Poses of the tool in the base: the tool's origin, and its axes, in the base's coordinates. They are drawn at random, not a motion.
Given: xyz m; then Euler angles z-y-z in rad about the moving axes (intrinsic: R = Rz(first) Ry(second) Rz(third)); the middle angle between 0 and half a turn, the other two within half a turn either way.
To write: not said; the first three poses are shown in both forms.
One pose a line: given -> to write
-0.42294 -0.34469 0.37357 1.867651 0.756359 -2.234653 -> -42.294 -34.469 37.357 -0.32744 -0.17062 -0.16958 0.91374
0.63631 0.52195 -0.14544 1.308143 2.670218 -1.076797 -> 63.631 52.195 -14.544 -0.90359 0.35915 0.02695 0.23195
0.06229 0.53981 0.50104 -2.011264 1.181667 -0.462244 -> 6.229 53.981 50.104 0.38958 0.39816 -0.78457 0.27228
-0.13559 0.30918 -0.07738 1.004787 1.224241 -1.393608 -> -13.559 30.918 -7.738 -0.53539 0.20864 -0.15811 0.80301
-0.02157 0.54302 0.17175 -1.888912 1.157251 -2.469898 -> -2.157 54.302 17.175 0.15664 -0.52396 0.68689 0.47866
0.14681 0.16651 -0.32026 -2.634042 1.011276 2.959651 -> 14.681 16.651 -32.026 0.16370 -0.45587 0.14180 0.86330
